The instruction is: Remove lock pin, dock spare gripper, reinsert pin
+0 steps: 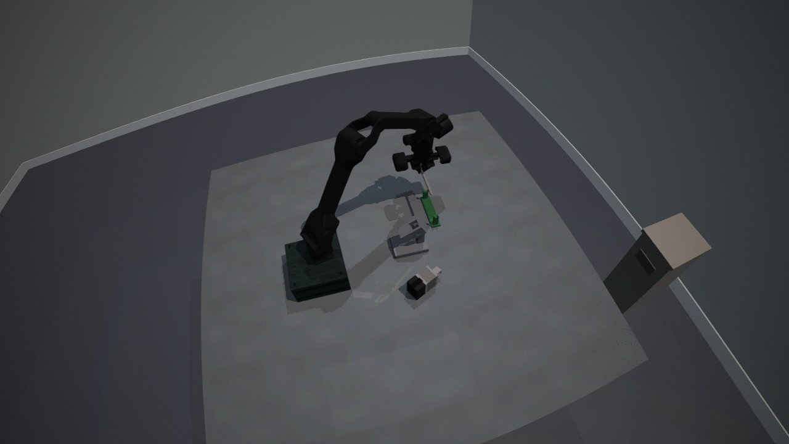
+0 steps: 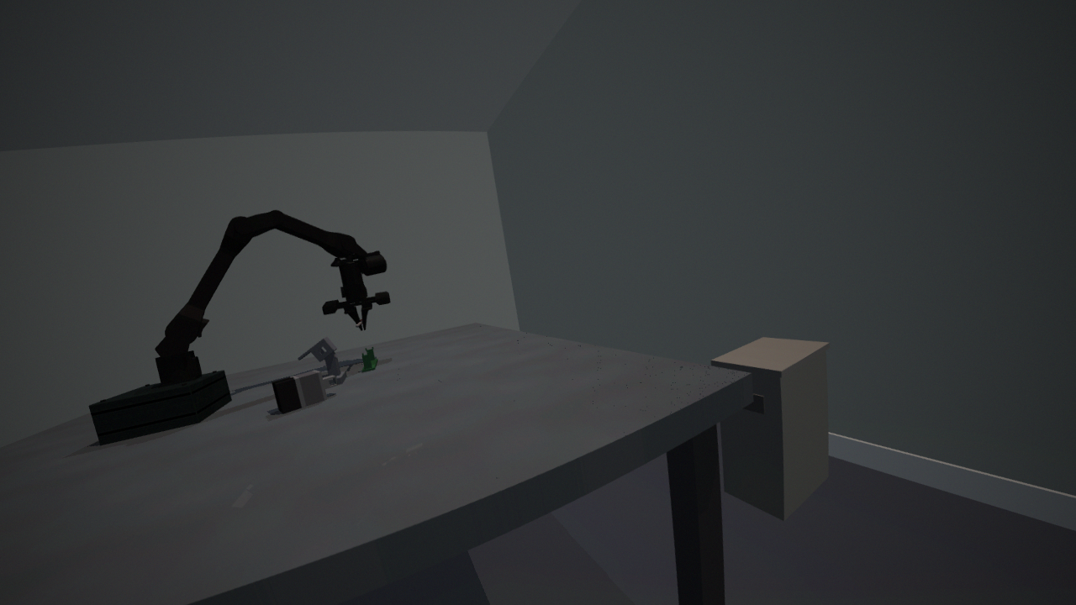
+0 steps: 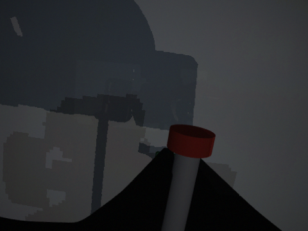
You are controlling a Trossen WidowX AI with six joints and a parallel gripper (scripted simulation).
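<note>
The green pin rack lies 1 cm behind my gripper tip, 10 cm to the right of it and 7 cm below it. Round my gripper tip: grey mount 13 cm behind, 19 cm to the right, 4 cm below; spare gripper 17 cm behind, 34 cm to the right, 7 cm below.
</note>
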